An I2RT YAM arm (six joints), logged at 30 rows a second.
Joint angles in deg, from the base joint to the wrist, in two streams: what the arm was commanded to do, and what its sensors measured. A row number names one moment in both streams.
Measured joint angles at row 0:
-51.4 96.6 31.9 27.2 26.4 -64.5
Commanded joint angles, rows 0 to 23:
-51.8 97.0 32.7 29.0 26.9 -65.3
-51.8 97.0 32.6 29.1 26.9 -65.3
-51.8 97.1 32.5 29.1 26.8 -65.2
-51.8 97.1 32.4 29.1 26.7 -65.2
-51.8 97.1 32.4 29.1 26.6 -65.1
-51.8 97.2 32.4 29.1 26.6 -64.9
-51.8 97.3 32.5 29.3 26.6 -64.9
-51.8 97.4 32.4 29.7 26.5 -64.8
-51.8 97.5 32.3 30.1 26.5 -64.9
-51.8 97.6 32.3 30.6 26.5 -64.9
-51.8 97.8 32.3 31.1 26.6 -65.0
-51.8 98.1 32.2 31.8 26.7 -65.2
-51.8 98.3 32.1 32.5 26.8 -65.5
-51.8 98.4 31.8 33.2 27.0 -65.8
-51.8 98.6 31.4 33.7 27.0 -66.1
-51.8 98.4 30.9 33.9 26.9 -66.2
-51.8 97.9 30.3 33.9 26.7 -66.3
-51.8 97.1 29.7 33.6 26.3 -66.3
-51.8 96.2 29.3 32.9 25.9 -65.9
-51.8 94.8 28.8 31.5 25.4 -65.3
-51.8 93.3 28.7 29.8 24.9 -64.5
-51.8 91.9 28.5 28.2 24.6 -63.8
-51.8 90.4 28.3 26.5 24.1 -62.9
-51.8 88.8 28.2 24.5 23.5 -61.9
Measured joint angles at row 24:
-51.5 93.6 29.2 29.4 25.6 -64.5
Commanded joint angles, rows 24 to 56:
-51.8 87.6 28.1 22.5 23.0 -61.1
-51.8 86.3 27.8 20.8 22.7 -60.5
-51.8 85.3 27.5 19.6 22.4 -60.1
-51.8 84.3 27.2 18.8 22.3 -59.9
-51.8 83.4 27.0 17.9 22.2 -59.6
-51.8 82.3 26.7 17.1 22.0 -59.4
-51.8 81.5 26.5 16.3 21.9 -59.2
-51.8 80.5 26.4 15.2 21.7 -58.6
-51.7 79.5 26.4 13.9 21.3 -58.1
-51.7 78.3 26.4 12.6 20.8 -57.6
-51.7 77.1 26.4 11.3 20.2 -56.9
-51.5 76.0 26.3 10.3 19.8 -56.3
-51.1 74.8 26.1 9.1 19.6 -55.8
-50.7 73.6 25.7 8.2 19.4 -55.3
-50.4 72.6 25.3 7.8 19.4 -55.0
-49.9 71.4 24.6 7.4 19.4 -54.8
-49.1 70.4 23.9 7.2 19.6 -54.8
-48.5 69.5 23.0 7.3 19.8 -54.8
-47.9 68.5 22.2 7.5 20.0 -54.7
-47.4 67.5 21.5 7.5 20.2 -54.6
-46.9 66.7 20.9 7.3 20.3 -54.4
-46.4 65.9 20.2 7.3 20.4 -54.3
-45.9 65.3 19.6 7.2 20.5 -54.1
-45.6 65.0 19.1 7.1 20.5 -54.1
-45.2 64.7 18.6 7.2 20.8 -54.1
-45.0 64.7 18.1 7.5 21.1 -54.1
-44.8 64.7 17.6 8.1 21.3 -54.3
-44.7 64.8 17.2 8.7 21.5 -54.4
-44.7 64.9 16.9 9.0 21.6 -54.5
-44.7 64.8 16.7 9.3 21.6 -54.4
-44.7 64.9 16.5 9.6 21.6 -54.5
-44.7 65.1 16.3 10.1 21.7 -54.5
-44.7 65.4 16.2 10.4 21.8 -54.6
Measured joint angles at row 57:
-45.0 65.7 17.0 9.0 21.3 -55.2
